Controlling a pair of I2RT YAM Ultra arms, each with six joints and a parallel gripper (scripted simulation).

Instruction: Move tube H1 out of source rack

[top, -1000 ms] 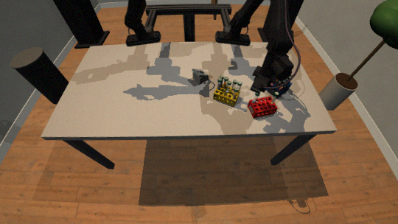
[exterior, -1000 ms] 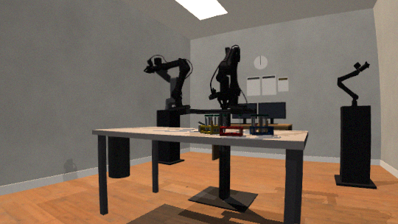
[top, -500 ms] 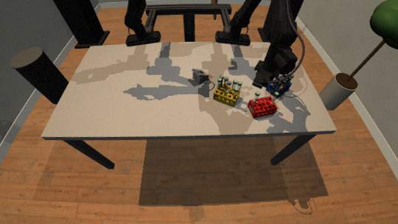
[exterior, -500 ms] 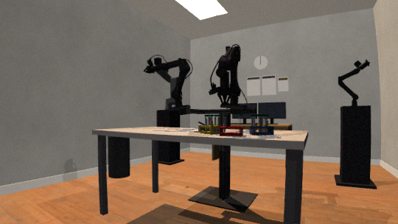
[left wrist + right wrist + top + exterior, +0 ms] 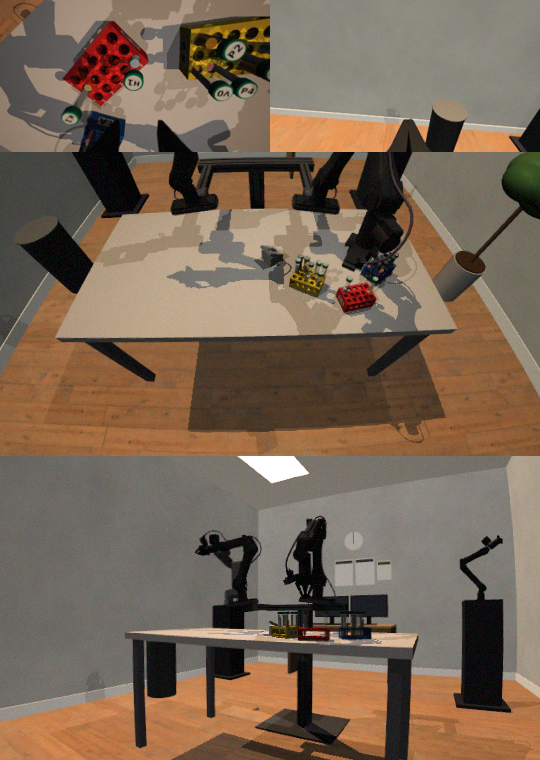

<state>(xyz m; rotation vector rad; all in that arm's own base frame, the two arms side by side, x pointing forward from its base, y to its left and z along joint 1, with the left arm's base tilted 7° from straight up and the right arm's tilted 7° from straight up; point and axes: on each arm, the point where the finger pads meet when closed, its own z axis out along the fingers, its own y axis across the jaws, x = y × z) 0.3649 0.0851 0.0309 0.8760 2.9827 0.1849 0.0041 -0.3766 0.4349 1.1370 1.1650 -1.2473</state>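
Now: the red rack QR 20 mm ahead of my left hand, 50 mm to the left of it and 170 mm below it. From my left hand the other things lie so: blue rack RA 140 mm behind, 190 mm to the left, 170 mm below; tube 10 mm ahead, 130 mm below; yellow rack RB 70 mm behind, 130 mm to the right, 170 mm below.
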